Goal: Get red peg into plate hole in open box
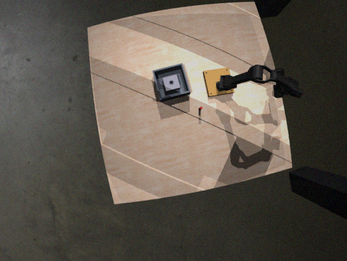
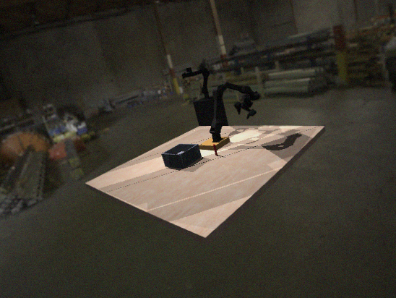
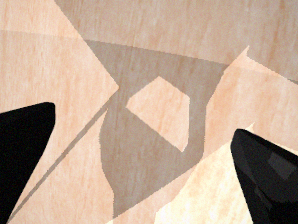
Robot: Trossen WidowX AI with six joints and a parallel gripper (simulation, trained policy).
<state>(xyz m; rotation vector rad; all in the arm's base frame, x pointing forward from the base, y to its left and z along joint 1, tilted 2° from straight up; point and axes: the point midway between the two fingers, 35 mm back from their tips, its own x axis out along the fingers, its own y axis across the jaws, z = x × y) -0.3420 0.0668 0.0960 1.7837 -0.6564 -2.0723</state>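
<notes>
The red peg is 520 mm ahead of my gripper tip, 80 mm below it and 60 mm to the left of it. Round my gripper tip: grey plate: 650 mm ahead, 140 mm to the right, 70 mm below; dark box: 650 mm ahead, 140 mm to the right, 90 mm below.
</notes>
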